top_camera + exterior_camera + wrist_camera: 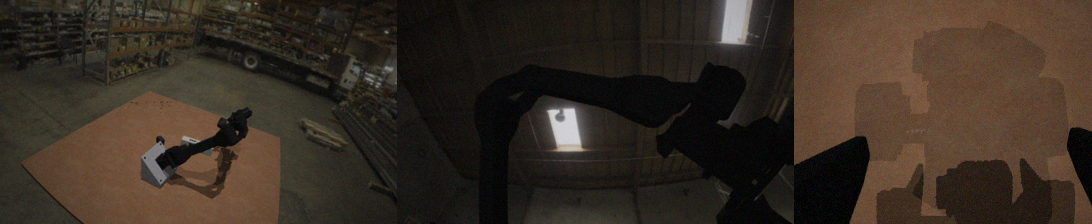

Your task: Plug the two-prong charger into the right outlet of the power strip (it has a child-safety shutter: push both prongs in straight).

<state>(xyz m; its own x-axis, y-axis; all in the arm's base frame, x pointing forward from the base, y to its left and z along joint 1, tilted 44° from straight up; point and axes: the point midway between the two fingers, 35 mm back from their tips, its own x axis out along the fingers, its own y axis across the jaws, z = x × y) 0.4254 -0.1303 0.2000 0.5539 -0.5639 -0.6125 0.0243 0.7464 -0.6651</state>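
Right now the two-prong charger is 39 cm to the left of my gripper tip, 22 cm behind it and 10 cm below it.
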